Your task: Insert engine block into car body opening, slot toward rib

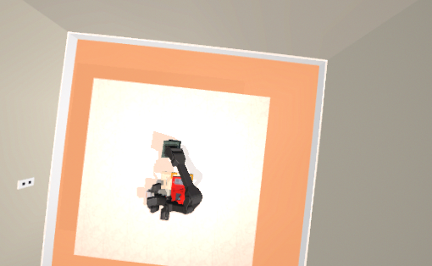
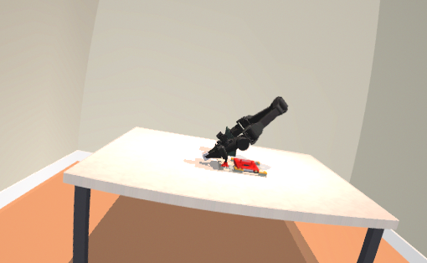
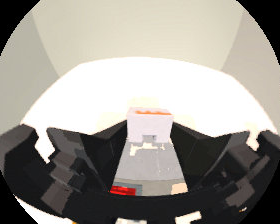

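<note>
The grey engine block is 10 mm to the left of my gripper tip.
</note>
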